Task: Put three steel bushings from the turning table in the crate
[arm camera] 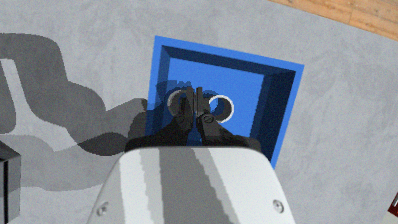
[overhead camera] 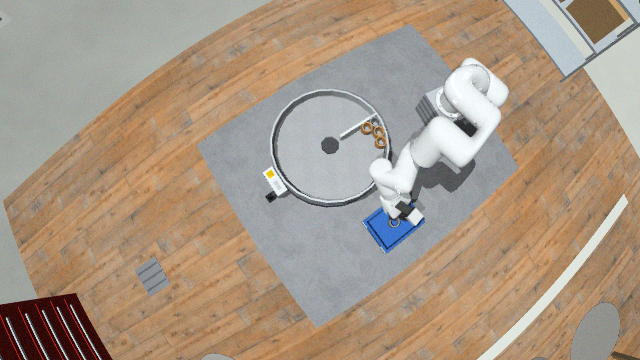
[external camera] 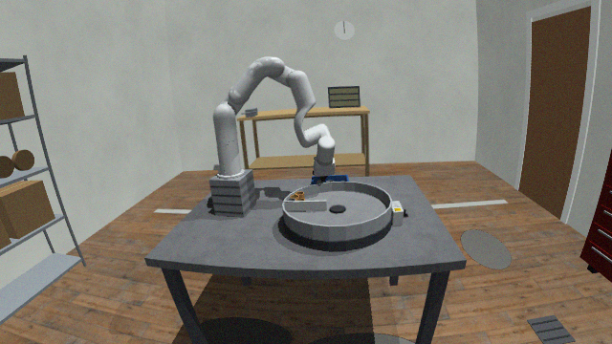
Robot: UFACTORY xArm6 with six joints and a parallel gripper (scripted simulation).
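My gripper is now 40 mm above the blue crate, 30 mm short of it and 10 mm to the right of it. Also, from my hand: round turning table (340 mm to the right, 140 mm ahead, 20 mm below).
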